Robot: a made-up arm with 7 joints.
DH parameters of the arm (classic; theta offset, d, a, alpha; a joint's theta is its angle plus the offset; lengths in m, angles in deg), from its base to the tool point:
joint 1: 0 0.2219 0 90
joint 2: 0 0.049 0 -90
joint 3: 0 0.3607 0.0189 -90
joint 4: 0 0.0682 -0.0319 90
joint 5: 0 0.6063 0 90
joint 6: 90 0.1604 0.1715 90
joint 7: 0 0.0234 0 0
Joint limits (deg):
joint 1: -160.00..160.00
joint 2: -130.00..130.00
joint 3: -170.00..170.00
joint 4: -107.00..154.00
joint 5: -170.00..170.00
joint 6: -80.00..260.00
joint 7: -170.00..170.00
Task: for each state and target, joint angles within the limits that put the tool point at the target. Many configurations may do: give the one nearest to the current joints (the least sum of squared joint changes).
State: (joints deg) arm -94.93 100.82 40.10 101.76 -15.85 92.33 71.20
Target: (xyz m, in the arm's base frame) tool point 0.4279 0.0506 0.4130
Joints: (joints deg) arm -92.31 106.25 70.84 148.28 -17.31 114.12 71.20
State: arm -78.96 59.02 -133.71 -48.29 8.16 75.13 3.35
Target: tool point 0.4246 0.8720 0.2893
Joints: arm -89.23 91.28 -114.85 -33.53 14.92 67.41 3.35
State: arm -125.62 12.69 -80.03 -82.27 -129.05 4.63 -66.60
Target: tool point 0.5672 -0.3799 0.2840
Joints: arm -122.38 13.46 -81.15 -99.70 -126.40 -0.51 -66.60
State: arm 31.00 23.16 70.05 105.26 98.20 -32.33 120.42
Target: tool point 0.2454 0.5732 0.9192
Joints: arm 9.27 16.75 35.12 65.39 97.78 -20.33 120.42
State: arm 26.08 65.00 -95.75 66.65 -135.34 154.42 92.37
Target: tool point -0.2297 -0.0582 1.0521
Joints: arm 0.42 33.93 -62.80 26.31 -128.19 156.05 92.37
